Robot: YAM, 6 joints.
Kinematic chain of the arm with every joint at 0, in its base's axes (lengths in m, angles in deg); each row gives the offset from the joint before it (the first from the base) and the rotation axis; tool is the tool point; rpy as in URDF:
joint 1: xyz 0 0 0.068 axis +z
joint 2: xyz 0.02 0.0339 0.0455 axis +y
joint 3: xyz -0.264 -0.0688 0 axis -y
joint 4: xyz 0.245 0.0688 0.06 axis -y
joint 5: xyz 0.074 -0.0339 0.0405 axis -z
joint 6: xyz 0.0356 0 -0.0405 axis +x
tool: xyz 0 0 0 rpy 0 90 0
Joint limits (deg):
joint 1: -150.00..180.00
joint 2: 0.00..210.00
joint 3: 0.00..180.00
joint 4: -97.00..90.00
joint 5: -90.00..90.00
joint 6: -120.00..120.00
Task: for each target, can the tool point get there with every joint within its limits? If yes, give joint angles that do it. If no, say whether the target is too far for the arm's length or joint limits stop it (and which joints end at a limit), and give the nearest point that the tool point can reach.
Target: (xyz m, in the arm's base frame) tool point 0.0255 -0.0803 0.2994
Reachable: yes | joints -80.86 22.48 41.27 -47.01 -20.36 80.57
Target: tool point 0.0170 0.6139 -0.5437
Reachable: no: too far | nearest point 0.0126 0.4551 -0.3155 | short by 0.278 m
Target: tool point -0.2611 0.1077 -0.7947
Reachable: no: too far | nearest point -0.2444 0.1008 -0.3800 | short by 0.415 m
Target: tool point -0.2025 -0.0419 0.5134
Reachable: yes | joints 5.37 21.31 111.73 -54.55 39.68 -12.31
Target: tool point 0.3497 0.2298 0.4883
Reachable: yes | joints 34.48 103.90 116.17 -8.14 13.94 -51.83
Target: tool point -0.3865 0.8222 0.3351
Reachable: no: too far | nearest point -0.2668 0.5676 0.2649 | short by 0.290 m
